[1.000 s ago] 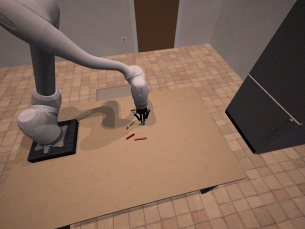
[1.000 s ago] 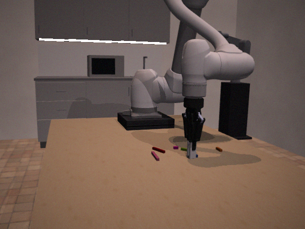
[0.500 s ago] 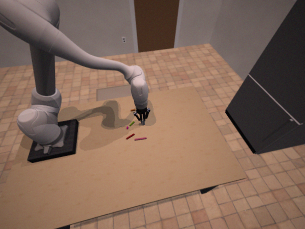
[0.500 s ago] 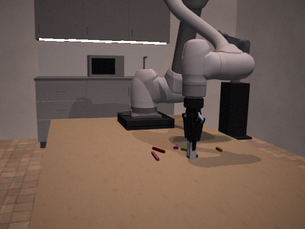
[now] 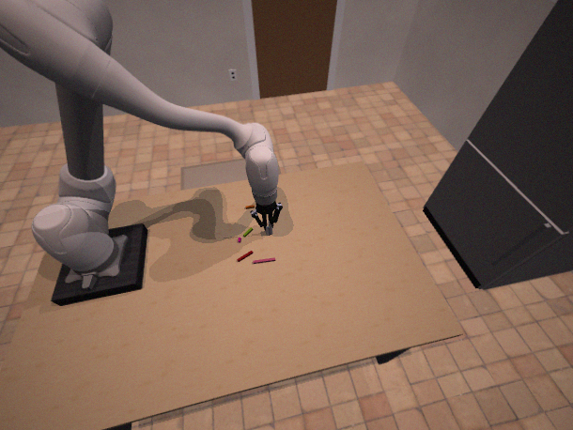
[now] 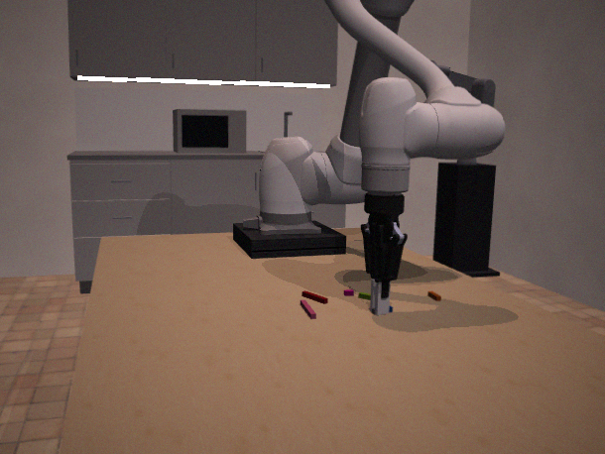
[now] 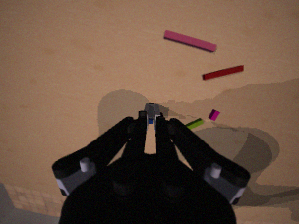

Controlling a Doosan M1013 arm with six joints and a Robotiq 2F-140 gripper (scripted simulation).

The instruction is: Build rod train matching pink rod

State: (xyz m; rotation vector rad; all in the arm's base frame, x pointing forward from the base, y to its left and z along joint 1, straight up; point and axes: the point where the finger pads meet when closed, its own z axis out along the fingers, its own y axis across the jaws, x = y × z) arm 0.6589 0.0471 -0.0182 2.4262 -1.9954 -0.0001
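My gripper is now 30 mm above the grey rod. Also, from my hand: magenta rod (130 mm behind, 30 mm below, 20 mm to the right); blue rod (30 mm below, 20 mm to the left); lime rod (90 mm behind, 30 mm below, 10 mm to the left).
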